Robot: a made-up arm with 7 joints. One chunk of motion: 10 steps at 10 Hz.
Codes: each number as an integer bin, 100 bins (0 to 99) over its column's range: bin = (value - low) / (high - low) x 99, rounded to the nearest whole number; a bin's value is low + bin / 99 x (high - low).
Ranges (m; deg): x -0.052..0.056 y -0.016..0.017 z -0.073..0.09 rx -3.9..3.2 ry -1.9..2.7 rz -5..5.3
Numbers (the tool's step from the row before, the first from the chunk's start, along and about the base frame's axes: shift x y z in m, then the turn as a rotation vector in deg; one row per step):
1: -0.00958 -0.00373 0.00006 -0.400 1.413 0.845
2: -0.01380 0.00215 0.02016 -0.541 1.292 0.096
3: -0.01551 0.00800 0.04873 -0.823 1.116 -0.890
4: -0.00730 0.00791 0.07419 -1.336 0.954 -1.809
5: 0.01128 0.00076 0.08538 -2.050 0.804 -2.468
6: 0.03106 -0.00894 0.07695 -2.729 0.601 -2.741
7: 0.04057 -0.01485 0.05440 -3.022 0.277 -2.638
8: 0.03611 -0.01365 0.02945 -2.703 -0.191 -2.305
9: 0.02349 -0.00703 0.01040 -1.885 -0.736 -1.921
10: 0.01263 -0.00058 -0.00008 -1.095 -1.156 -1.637
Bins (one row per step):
1: 39 37 44 49 71 56
2: 35 54 57 47 69 49
3: 33 72 74 43 65 40
4: 41 72 89 36 61 31
5: 58 50 96 26 58 24
6: 76 21 91 16 54 22
7: 85 3 77 12 47 23
8: 81 7 62 17 37 26
9: 69 27 51 28 25 30
10: 59 46 44 39 16 32

